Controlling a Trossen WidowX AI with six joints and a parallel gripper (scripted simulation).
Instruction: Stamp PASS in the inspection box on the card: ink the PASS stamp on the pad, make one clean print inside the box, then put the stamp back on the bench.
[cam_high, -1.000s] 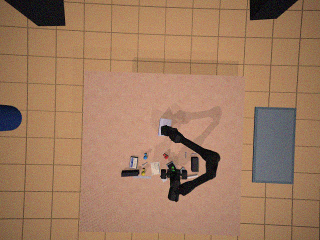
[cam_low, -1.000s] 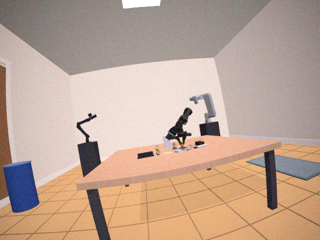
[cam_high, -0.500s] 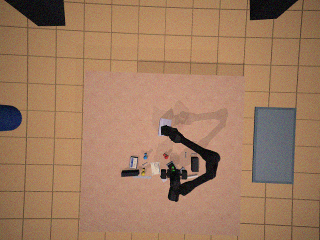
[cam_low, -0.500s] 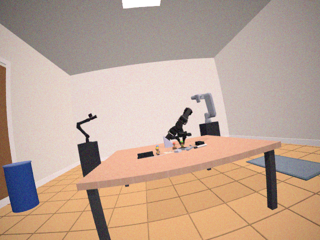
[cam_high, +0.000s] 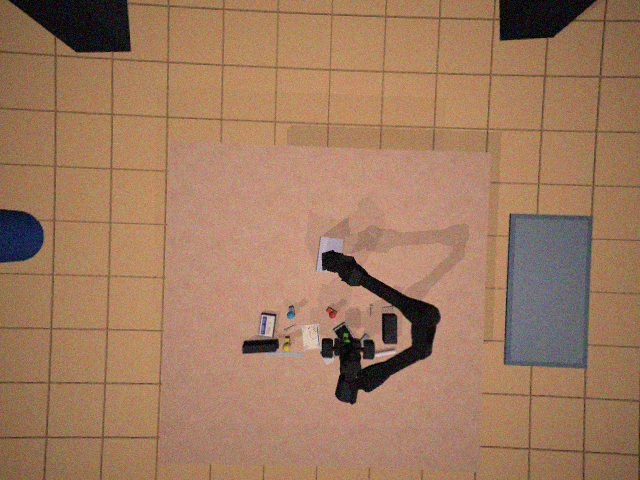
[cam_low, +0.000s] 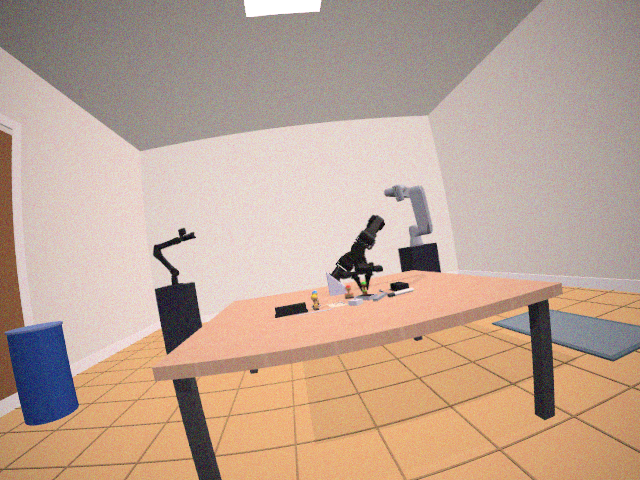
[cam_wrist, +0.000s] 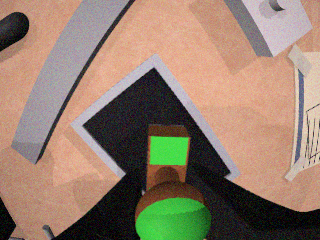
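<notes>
The ink pad is 3 cm below my gripper tip. From my gripper tip the other things lie so: grey box (8 cm ahead, 7 cm to the right, 2 cm below); then red stamp (10 cm behind, 5 cm to the right, 2 cm below); then grey bar (5 cm ahead, 5 cm to the left, 3 cm below).
</notes>
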